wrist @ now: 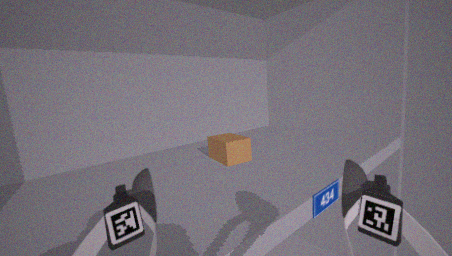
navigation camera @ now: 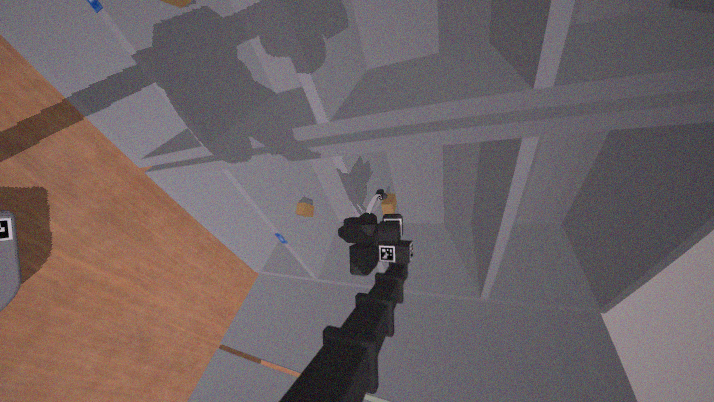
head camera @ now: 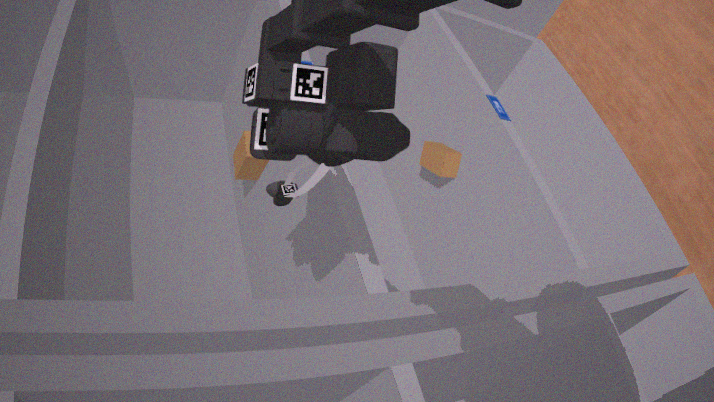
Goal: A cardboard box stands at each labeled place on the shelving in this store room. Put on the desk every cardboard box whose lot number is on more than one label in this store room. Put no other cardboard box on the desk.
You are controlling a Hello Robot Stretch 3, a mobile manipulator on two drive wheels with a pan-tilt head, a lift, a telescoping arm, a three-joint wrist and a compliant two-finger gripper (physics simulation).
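Places are measured from the robot's base along level axes (x ahead, y left, z up), in centimetres.
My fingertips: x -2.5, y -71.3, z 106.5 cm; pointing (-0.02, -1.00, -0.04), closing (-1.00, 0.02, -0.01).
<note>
For each thing: its middle in the pictures, then the offset to it from my fingertips. "spot": a spot on its surface instead. Level surfaces: height alone.
- small cardboard box, body centre: (head camera: 251, 155) (navigation camera: 389, 204) dx +3.0, dy -31.5, dz -4.9 cm
- second cardboard box, body centre: (head camera: 440, 159) (navigation camera: 305, 209) dx +0.7, dy -29.7, dz -50.7 cm
- blue label, surface spot: (head camera: 498, 107) (navigation camera: 281, 238) spot: dx -12.0, dy -14.2, dz -54.7 cm
- Wooden floor, its level: dz -106.5 cm
A small cardboard box (head camera: 250, 159) (navigation camera: 388, 204) (wrist: 230, 149) sits on a grey shelf, behind a front edge with the blue label 434 (wrist: 325, 198). My gripper (wrist: 245, 183) is open and empty, with its two fingers wide apart. The box is farther in, between and above the fingertips in the wrist view, and touches neither. In the head and navigation views the wrist hides one finger and part of the box. A second cardboard box (head camera: 440, 161) (navigation camera: 305, 208) sits on a lower shelf, behind another blue label (head camera: 498, 107) (navigation camera: 281, 238) whose number I cannot read. The desk does not show.
Grey side and back panels (wrist: 135, 110) enclose the shelf around the box. A grey upright divider (navigation camera: 450, 112) crosses the shelving. Part of another box (navigation camera: 177, 2) and a label (navigation camera: 95, 5) show at the navigation view's top. Wooden floor (head camera: 645, 115) (navigation camera: 115, 260) lies beside the shelving.
</note>
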